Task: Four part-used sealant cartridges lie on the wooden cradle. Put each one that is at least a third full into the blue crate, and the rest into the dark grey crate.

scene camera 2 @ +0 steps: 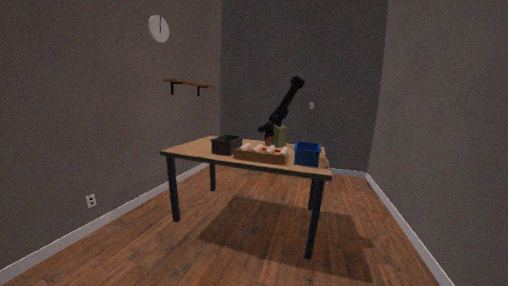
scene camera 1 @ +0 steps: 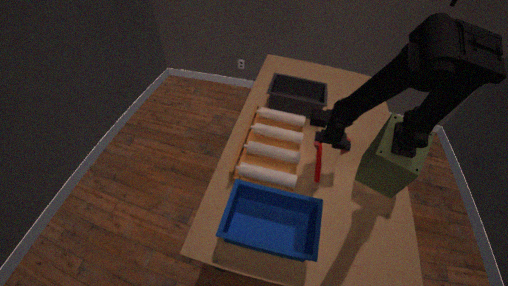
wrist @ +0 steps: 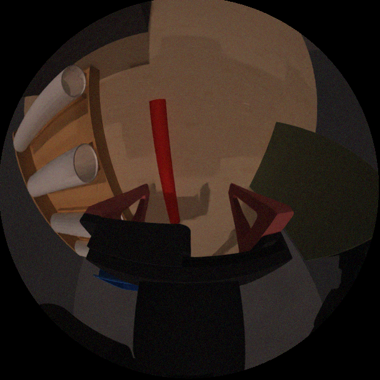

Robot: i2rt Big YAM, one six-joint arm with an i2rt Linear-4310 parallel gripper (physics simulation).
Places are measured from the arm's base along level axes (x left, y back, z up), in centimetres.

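Pixels of known places: gripper, between the fingertips: [scene camera 2: 269, 143] [scene camera 1: 329, 152]; arm's base, origin of its link: [scene camera 1: 404, 140].
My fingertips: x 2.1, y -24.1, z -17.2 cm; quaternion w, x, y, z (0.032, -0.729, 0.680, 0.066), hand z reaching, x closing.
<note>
Ahead of a thing's pixels: the offset from my fingertips to its top centre. Level surfaces: height alone.
Four white cartridges, the first @(dx -13.1, dy -25.5, dz +1.7 cm) [scene camera 1: 281, 116] [wrist: 47, 112], second @(dx -2.1, dy -24.2, dz +1.7 cm) [scene camera 1: 277, 132] [wrist: 65, 171], third @(dx +8.8, dy -22.9, dz +1.7 cm) [scene camera 1: 272, 151] [wrist: 70, 225] and fourth @(dx +19.7, dy -21.7, dz +1.7 cm) [scene camera 1: 267, 175] [wrist: 81, 248], lie side by side on the wooden cradle [scene camera 1: 265, 162] [scene camera 2: 261, 155] [wrist: 100, 135]. The first is nearest the dark grey crate @(dx -31.6, dy -21.6, dz +5.2 cm) [scene camera 1: 290, 102] [scene camera 2: 222, 146] [wrist: 115, 25], the fourth nearest the blue crate @(dx +36.9, dy -13.7, dz +5.2 cm) [scene camera 1: 270, 207] [scene camera 2: 307, 157] [wrist: 117, 282]. I cannot tell their fill levels. My gripper [scene camera 1: 332, 149] [scene camera 2: 268, 141] [wrist: 188, 187] is open and empty, above the table beside the cradle's open-ended side.
A red stick @(dx +0.9, dy -2.7, dz -4.6 cm) [scene camera 1: 318, 162] [wrist: 163, 150] lies on the table @(dz -6.8 cm) [scene camera 1: 200, 230] between the cradle and the green block [scene camera 1: 385, 170] [scene camera 2: 281, 135] [wrist: 315, 190] that carries the arm. The gripper is close over the stick. The two crates stand at opposite ends of the cradle.
</note>
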